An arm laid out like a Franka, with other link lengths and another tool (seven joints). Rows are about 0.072 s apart.
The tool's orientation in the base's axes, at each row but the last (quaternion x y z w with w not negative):
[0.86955 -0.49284 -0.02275 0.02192]
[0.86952 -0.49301 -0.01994 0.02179]
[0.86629 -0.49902 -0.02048 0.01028]
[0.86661 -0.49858 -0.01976 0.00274]
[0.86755 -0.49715 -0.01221 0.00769]
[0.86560 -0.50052 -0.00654 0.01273]
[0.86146 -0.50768 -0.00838 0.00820]
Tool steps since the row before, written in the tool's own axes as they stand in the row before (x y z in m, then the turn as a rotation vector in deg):
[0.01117 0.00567 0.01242 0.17 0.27 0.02]
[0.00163 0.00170 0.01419 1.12 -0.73 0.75]
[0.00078 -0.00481 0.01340 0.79 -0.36 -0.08]
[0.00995 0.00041 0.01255 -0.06 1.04 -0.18]
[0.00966 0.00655 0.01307 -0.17 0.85 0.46]
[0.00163 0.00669 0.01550 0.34 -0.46 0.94]
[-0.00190 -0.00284 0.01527 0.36 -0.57 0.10]
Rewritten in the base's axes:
[0.00012 -0.01269 -0.01225 -0.15 -0.28 -0.01]
[-0.00142 -0.00253 -0.01409 1.16 -0.60 -0.81]
[0.00393 0.00177 -0.01359 0.71 -0.50 0.05]
[0.00418 -0.00862 -0.01284 -0.92 -0.47 0.21]
[-0.00114 -0.01166 -0.01303 -0.83 -0.28 -0.44]
[-0.00536 -0.00499 -0.01530 0.55 -0.08 -0.95]
[0.00122 0.00295 -0.01532 0.67 -0.04 -0.12]

